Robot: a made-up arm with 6 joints.
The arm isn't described. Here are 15 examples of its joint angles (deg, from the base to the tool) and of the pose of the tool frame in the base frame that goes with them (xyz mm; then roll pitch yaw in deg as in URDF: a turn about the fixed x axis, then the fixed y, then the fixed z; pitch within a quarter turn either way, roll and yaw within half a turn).
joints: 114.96 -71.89 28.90 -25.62 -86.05 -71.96
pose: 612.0 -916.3 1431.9 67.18 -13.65 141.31
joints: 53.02 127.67 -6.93 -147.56 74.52 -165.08
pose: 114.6 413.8 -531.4 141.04 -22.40 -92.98
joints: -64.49 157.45 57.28 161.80 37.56 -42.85
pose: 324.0 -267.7 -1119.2 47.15 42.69 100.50
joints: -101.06 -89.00 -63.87 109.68 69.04 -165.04
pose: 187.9 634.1 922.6 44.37 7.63 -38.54
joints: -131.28 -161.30 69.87 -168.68 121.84 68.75
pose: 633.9 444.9 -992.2 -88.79 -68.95 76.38
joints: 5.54 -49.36 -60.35 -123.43 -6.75 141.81
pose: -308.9 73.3 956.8 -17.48 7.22 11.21
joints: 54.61 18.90 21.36 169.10 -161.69 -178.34
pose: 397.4 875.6 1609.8 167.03 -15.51 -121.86
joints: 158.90 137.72 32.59 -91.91 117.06 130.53
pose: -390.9 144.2 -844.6 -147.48 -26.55 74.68
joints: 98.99 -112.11 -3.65 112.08 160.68 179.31
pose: 146.6 -1375.1 576.8 -33.86 58.84 135.33
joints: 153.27 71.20 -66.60 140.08 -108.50 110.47
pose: -690.6 187.7 372.9 39.34 19.01 113.21
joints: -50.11 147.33 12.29 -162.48 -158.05 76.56
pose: 231.0 0.9 -815.7 116.90 -23.78 -43.05
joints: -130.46 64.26 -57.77 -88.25 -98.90 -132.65
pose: -351.4 -403.3 582.2 -14.94 -8.46 -43.73
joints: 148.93 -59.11 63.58 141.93 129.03 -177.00
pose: 1096.5 -832.1 1497.9 -22.87 11.52 178.19
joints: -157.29 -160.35 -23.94 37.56 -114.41 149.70
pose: 751.7 474.9 -232.1 -122.66 -13.76 167.85
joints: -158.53 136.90 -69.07 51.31 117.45 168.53
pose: -202.0 45.8 -192.2 -68.07 44.47 -82.44
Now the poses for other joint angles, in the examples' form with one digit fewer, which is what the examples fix.
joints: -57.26 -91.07 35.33 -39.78 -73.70 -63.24
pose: -859 1070 1017 32.7 -41.6 -2.1
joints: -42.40 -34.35 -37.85 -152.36 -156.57 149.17
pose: 75 155 1293 -118.7 -24.1 125.9
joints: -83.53 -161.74 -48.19 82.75 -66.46 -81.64
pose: -108 745 -99 107.4 -24.4 -176.9
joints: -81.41 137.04 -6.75 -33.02 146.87 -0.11
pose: -121 -248 -583 -26.2 -7.2 -98.9
